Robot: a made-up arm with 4 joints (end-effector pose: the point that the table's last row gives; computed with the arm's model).
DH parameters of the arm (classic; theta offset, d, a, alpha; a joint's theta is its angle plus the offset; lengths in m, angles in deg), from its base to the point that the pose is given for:
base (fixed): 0 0 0 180
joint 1: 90 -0.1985 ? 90
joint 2: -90 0.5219 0.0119 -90
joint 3: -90 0.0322 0.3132 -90
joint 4: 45.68 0 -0.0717 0
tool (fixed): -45.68 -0.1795 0 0
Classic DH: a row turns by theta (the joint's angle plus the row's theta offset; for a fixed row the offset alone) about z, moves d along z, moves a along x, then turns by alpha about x.
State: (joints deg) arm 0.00 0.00 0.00 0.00
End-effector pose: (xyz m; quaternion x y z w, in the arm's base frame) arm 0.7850 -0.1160 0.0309 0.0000 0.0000 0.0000 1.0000
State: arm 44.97 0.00 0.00 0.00
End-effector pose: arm 0.4734 -0.6369 0.0309 0.0000 0.0000 -0.3824 0.9240
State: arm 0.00 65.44 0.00 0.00
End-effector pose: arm 0.7850 0.0852 0.0529 0.5405 0.0000 0.0000 0.8413
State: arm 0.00 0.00 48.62 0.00
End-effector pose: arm 0.8305 -0.1160 0.2892 0.0000 -0.4117 0.0000 0.9113
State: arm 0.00 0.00 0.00 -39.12
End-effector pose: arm 0.7639 -0.0729 0.0309 0.0000 0.0000 -0.3348 0.9423
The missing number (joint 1, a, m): 0.0325
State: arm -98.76 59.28 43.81 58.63
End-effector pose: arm 0.0434 0.9021 0.1680 0.5422 -0.1471 0.7546 0.3390
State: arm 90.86 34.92 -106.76 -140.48
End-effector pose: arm 0.1343 -0.2600 0.0226 0.1588 -0.7701 0.6172 0.0294
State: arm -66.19 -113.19 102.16 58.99
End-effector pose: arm -0.0677 0.7158 0.1447 0.4965 0.4604 -0.6060 0.4174
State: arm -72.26 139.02 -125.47 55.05
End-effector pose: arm -0.0797 0.2210 0.2443 -0.3777 -0.3719 -0.5132 0.6750
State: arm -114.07 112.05 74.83 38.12
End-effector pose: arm -0.1021 0.8033 0.0051 0.7281 0.1376 0.3098 0.5958
